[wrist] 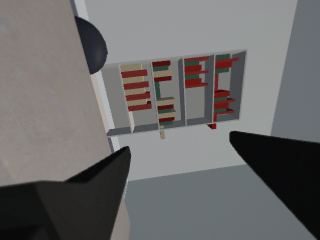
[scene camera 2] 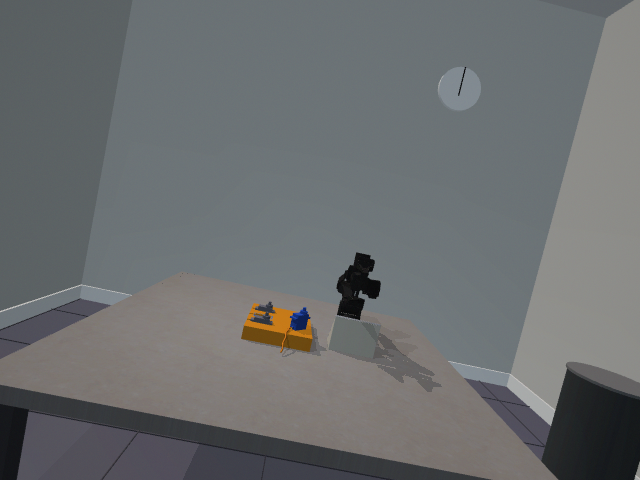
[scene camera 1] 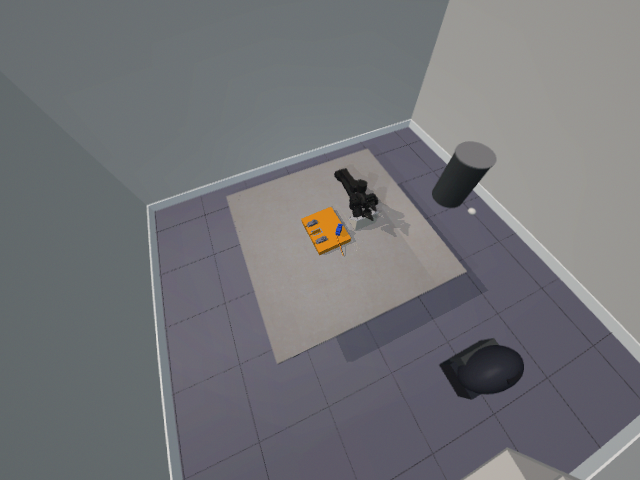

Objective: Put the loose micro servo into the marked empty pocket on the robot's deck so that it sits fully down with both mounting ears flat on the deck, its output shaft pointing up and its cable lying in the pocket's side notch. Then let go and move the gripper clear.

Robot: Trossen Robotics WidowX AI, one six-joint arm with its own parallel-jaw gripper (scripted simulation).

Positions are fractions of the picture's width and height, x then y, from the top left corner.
Scene:
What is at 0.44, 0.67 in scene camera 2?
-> An orange deck.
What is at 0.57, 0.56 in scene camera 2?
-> My gripper.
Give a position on an orange deck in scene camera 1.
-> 0.51, 0.46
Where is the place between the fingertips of my gripper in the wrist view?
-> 0.56, 0.60

